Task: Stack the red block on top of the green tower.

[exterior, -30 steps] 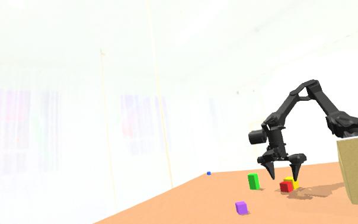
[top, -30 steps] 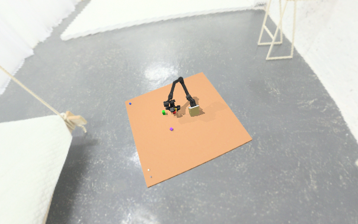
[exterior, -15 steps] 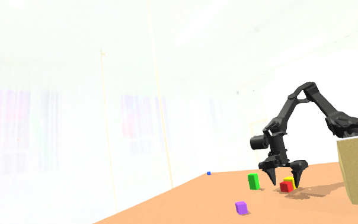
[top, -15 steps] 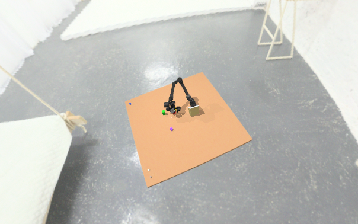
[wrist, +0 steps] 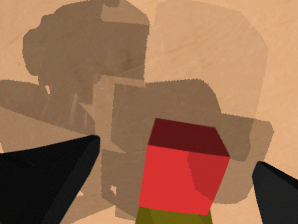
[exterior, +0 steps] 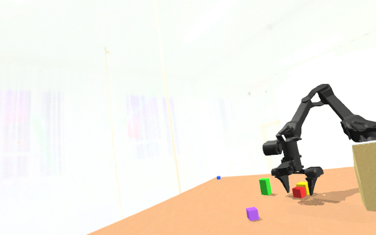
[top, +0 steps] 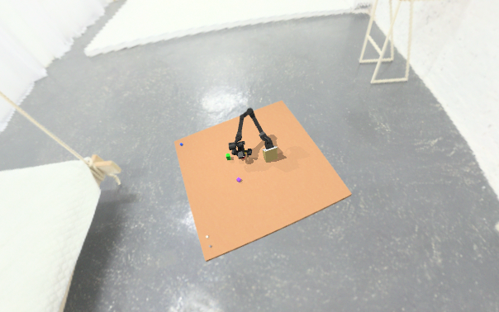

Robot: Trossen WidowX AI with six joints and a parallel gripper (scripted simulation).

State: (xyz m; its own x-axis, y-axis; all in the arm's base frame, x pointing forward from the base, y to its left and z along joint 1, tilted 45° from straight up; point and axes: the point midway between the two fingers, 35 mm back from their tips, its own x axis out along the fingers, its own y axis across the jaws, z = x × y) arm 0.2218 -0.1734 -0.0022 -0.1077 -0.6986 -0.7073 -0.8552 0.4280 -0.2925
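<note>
Right now my gripper tip is 10 mm below the red block. Also, from my gripper tip: small blue block: 520 mm ahead, 470 mm to the right; then purple block: 140 mm ahead, 220 mm to the left, 10 mm above; then yellow block: 20 mm behind, 40 mm to the right, 10 mm above.
</note>
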